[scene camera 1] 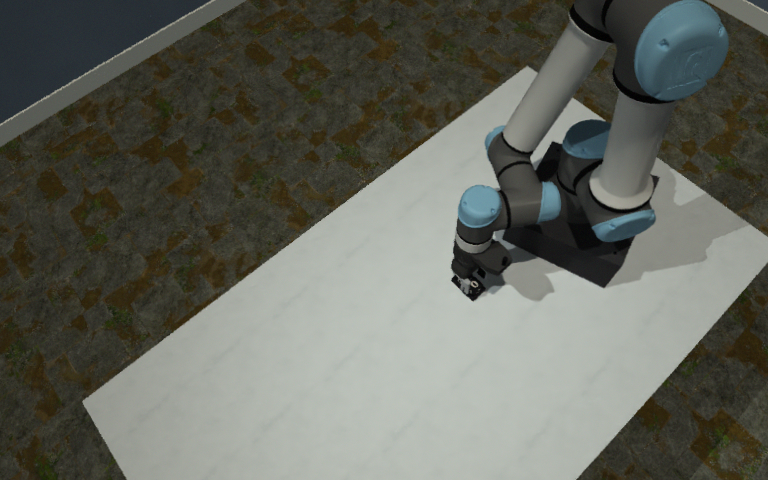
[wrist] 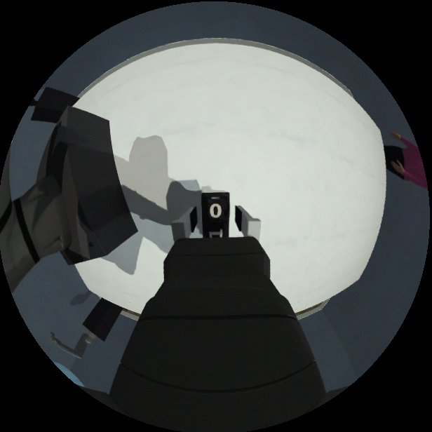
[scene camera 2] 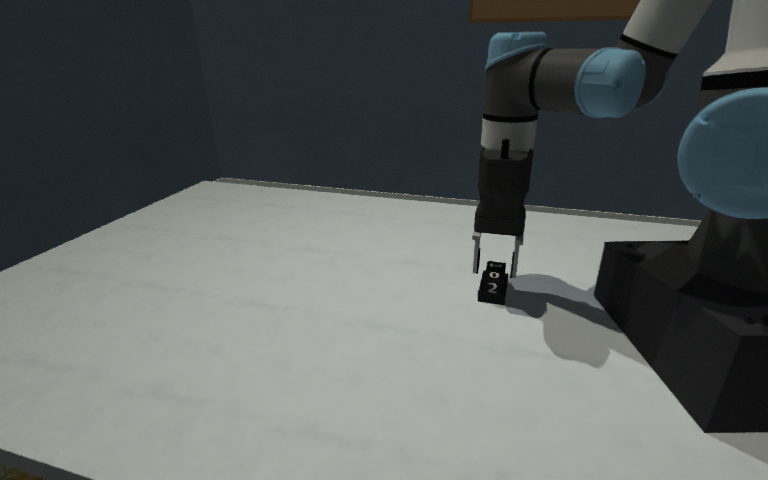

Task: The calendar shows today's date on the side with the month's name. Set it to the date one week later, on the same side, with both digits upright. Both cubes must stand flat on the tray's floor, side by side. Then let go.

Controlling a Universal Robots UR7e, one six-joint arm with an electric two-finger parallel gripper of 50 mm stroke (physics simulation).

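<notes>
The black tray stands on the table with two black cubes side by side in it. The nearer cube has a white 0 on top and a white 2 on the side facing scene camera 2. The farther cube has a white mark on top, partly hidden by the gripper's body in the wrist view. My gripper is open, pointing down, its fingers on either side of the cubes with gaps. The month's name is not readable in these views.
The white table lies under the tray. The robot's dark base stands beside the tray, to its right in the scene camera views. The arm's shadow falls between them.
</notes>
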